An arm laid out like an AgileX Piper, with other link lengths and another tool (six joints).
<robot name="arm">
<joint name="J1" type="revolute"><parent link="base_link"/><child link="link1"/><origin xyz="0 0 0.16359" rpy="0 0 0"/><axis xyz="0 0 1"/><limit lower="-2.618" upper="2.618"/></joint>
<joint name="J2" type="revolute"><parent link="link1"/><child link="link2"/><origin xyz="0 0 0" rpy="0 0 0"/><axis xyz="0 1 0"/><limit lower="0" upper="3.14"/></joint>
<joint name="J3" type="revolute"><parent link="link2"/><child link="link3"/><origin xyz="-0.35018 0 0.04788" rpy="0 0 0"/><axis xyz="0 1 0"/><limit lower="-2.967" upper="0"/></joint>
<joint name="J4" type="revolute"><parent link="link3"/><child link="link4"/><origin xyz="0.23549 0 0.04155" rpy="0 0 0"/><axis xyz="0.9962 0 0.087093"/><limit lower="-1.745" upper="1.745"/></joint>
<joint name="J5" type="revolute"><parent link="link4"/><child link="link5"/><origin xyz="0 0 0" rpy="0 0 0"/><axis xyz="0 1 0"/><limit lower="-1.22" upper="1.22"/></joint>
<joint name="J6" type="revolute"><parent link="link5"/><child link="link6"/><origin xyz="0.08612 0 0.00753" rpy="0 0 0"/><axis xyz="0.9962 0 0.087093"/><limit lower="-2.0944" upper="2.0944"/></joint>
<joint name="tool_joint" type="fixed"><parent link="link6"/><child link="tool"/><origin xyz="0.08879 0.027 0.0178" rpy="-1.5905 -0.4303 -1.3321"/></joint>
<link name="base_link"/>
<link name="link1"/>
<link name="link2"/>
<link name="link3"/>
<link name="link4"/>
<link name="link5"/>
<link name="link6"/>
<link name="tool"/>
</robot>
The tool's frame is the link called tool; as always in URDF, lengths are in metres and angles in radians.
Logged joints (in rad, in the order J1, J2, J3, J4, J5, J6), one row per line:
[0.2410, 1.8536, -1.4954, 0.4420, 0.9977, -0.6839]
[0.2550, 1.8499, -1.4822, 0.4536, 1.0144, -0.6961]
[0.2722, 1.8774, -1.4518, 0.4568, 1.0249, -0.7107]
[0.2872, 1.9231, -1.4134, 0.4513, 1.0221, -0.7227]
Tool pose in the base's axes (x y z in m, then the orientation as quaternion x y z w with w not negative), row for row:
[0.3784, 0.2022, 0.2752, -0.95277, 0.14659, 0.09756, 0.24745]
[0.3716, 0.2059, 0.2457, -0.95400, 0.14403, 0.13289, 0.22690]
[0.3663, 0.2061, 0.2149, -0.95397, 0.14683, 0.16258, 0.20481]
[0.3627, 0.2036, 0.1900, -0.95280, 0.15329, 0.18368, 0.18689]
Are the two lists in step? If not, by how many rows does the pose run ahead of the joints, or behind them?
The pose runs 2 rows ahead of the joints: the pose in row i belongs to the joints in row i + 2.
